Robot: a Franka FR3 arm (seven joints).
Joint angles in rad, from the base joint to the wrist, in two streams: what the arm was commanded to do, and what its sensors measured. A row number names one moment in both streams.
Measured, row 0:
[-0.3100, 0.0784, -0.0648, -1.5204, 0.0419, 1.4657, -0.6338]
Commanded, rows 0 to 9:
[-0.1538, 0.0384, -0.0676, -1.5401, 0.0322, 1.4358, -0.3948]
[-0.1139, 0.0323, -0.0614, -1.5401, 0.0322, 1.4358, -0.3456]
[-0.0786, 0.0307, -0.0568, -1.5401, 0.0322, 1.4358, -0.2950]
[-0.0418, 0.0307, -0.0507, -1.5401, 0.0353, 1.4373, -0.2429]
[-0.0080, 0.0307, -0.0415, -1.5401, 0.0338, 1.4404, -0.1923]
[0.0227, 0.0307, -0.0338, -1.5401, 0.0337, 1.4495, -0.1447]
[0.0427, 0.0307, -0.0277, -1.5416, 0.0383, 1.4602, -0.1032]
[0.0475, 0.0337, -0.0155, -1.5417, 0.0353, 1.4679, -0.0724]
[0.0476, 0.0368, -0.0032, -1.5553, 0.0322, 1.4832, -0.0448]
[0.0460, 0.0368, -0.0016, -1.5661, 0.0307, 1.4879, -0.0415]
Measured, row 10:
[0.0484, 0.0495, -0.0082, -1.5234, 0.0415, 1.4548, -0.0853]
